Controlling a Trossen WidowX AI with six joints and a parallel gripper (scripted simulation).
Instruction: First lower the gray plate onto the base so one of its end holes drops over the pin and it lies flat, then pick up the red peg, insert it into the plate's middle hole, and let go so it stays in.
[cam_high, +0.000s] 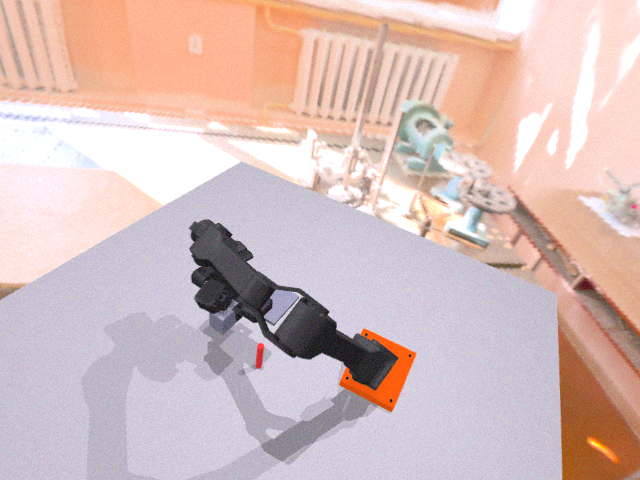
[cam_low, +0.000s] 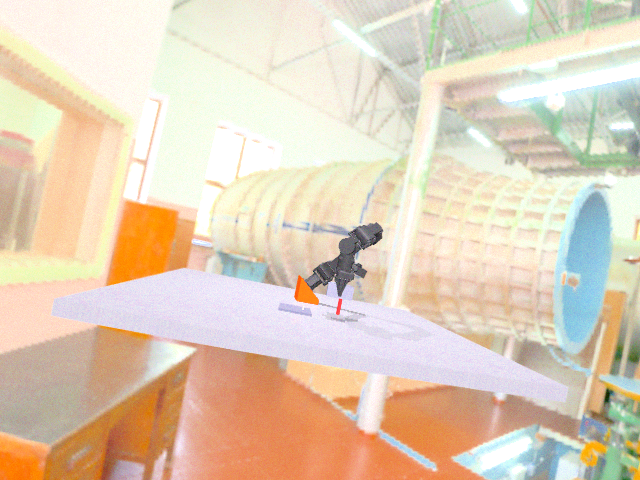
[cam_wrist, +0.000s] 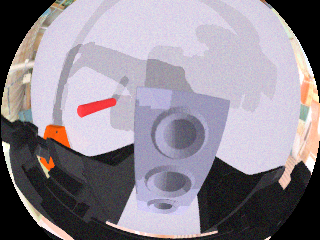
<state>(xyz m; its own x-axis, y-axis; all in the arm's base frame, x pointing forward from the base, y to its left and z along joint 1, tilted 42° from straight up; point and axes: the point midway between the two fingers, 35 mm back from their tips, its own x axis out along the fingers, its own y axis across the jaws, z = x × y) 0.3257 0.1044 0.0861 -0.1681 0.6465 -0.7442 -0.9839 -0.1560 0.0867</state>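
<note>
The base lies 20 mm ahead of my gripper tip, 140 mm to the right of it and 70 mm below it. The rest, counted from my gripper tip: gray plate: 30 mm above; then red peg: 110 mm behind, 10 mm to the left, 40 mm below.
</note>
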